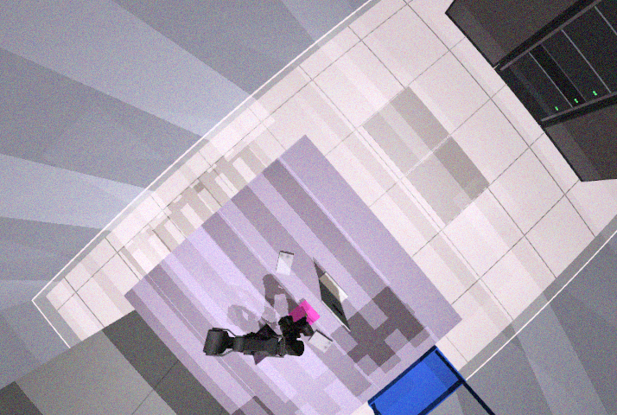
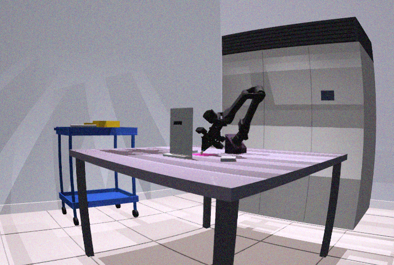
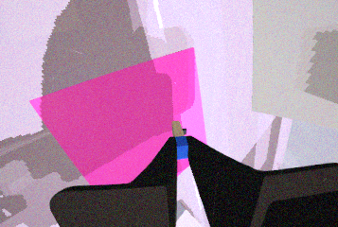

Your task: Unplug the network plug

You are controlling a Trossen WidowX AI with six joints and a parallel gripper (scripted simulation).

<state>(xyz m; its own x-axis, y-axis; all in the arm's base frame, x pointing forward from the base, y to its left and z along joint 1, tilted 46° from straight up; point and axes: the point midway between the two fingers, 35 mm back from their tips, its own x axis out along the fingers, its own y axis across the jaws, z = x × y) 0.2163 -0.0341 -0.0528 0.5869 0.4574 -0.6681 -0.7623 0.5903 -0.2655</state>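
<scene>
The network plug lies right at my gripper tip. Round my gripper tip: pink marked square (1 cm behind, 2 cm below); grey panel (19 cm ahead, 9 cm above).
</scene>
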